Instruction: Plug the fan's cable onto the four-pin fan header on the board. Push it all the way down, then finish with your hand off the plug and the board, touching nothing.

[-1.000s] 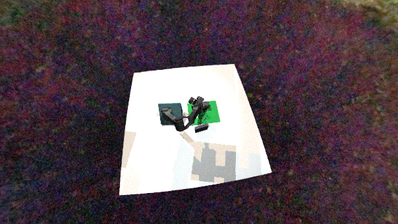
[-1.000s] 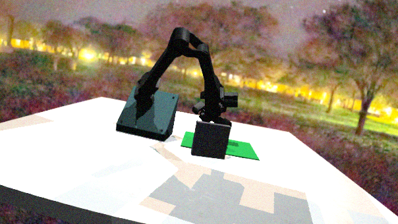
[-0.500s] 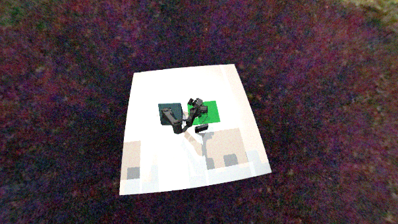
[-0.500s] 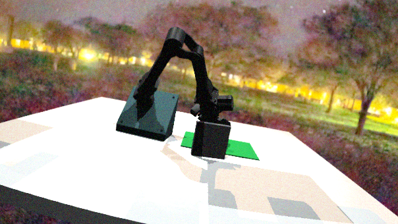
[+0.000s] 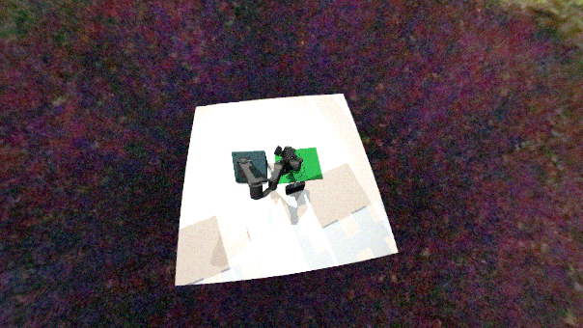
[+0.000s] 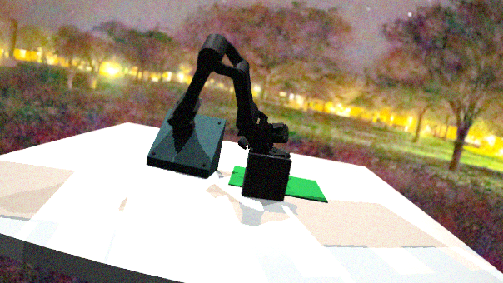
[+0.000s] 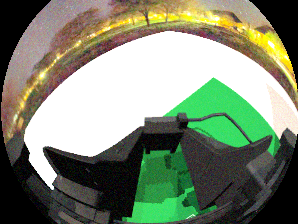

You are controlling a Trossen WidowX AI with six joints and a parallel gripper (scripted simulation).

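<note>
My gripper tip is now 40 mm short of the green board, 80 mm to the left of it and 70 mm above it. The rest, counted from my gripper tip: black fan 250 mm to the right; then dark plug 10 mm below.
</note>
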